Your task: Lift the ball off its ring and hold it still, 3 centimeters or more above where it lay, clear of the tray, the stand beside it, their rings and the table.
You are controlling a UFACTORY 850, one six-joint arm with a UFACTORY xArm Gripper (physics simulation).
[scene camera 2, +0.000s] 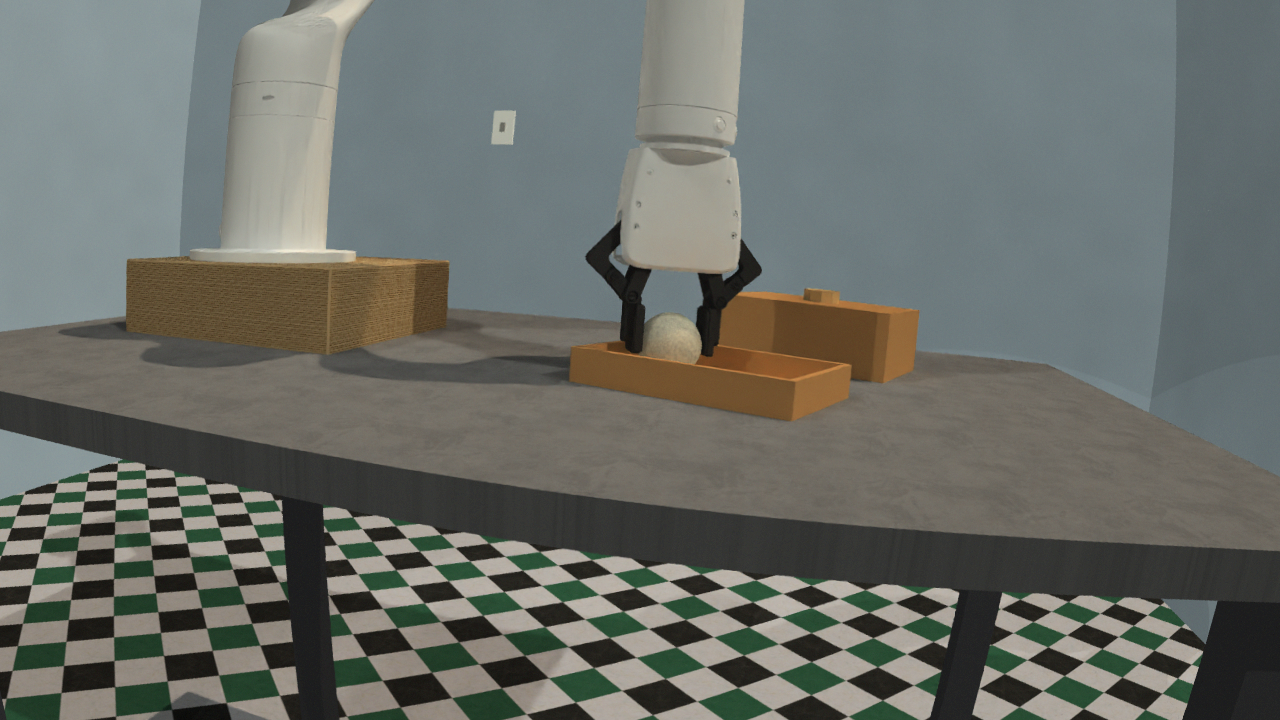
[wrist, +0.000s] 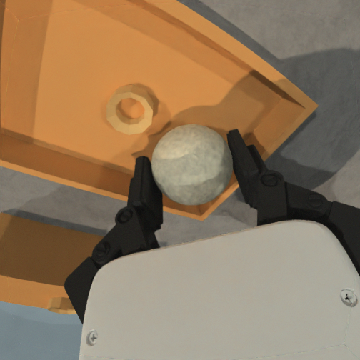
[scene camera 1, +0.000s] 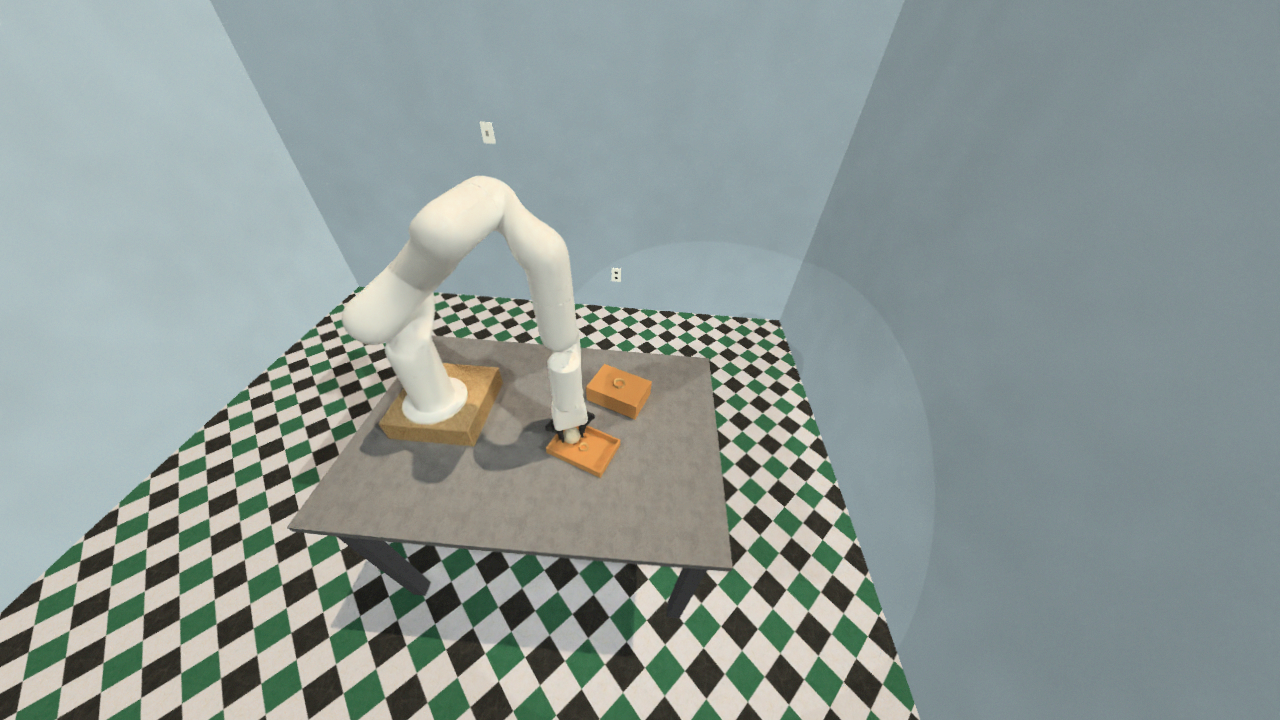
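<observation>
The pale, speckled ball [scene camera 1: 571,436] [scene camera 2: 672,340] [wrist: 192,165] sits low in one corner of the orange tray [scene camera 2: 680,385] [wrist: 75,75], partly below its rim in scene camera 2. Whatever is beneath the ball is hidden. My gripper [scene camera 2: 671,343] [wrist: 190,158] points down and is shut on the ball, with one black finger against each side. The fingertips reach down to about the tray's rim. A small tan ring [wrist: 130,127] lies on the tray floor beside the ball.
An orange block-like stand [scene camera 1: 613,402] [scene camera 2: 819,335] with a small ring [scene camera 2: 820,295] on top stands behind the tray. The arm's wooden base block [scene camera 1: 429,431] [scene camera 2: 228,304] is at the left. The grey table [scene camera 1: 501,510] [scene camera 2: 501,420] carries them all.
</observation>
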